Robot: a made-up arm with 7 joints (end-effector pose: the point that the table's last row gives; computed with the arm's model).
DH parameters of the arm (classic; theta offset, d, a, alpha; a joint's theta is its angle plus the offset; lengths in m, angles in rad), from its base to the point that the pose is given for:
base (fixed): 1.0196 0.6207 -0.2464 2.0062
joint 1: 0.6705 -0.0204 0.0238 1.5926
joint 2: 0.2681 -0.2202 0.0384 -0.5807
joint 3: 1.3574 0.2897 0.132 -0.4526
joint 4: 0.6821 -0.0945 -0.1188 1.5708
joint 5: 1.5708 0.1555 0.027 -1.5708
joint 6: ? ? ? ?
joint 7: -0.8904 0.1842 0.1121 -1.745
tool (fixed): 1.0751 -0.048 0 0
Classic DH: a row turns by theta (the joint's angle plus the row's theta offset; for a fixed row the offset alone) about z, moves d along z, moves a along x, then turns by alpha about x.
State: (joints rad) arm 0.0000 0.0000 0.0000 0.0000 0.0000 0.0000 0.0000
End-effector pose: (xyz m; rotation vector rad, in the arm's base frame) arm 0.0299 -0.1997 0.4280 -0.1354 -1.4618 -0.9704
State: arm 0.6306 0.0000 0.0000 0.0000 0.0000 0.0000 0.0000
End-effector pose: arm 0.0854 -0.1716 0.4980 0.1840 -1.4529 -1.5913
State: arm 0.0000 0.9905 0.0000 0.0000 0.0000 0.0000 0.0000
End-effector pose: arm -0.1755 -0.2359 0.3833 -0.9163 -0.7360 -1.3118
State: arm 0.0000 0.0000 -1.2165 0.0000 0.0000 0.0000 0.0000
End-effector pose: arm 0.0273 -0.2170 0.4217 0.5123 -1.6924 0.2144
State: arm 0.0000 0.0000 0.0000 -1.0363 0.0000 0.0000 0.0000
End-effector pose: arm -0.0781 -0.3153 0.4280 0.5773 -1.2729 -0.1164
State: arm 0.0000 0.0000 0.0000 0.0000 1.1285 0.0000 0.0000
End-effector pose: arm 0.0299 -0.0206 0.5839 0.6824 -0.7364 -1.6463
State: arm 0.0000 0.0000 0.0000 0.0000 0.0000 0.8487 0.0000
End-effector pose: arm -0.0458 -0.1997 0.6455 -0.4832 -0.6776 -0.7659
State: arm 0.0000 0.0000 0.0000 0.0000 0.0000 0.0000 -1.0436
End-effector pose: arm 0.1477 -0.1709 0.4280 0.5819 -1.2707 -0.1103
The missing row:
joint 6: 1.5708 0.1505 0.1691 1.5708
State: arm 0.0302 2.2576 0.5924 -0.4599 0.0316 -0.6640 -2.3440
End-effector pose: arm -0.3783 -0.1866 0.2682 0.3778 -0.4836 -0.9240
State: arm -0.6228 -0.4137 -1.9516 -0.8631 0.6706 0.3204 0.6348
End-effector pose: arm 0.1599 -0.2674 0.6972 0.2524 -0.7321 1.9361
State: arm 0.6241 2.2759 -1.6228 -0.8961 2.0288 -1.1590 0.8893
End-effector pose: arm -0.0600 -0.2418 1.0023 -0.4830 2.0289 -1.5680
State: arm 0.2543 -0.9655 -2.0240 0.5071 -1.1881 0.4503 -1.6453
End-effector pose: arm 0.0284 -0.0031 0.7445 -1.1648 -1.9625 2.0445
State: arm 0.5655 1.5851 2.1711 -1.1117 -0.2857 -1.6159 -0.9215
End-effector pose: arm -0.4041 -0.2112 0.2768 -1.4478 -0.9860 -1.0160
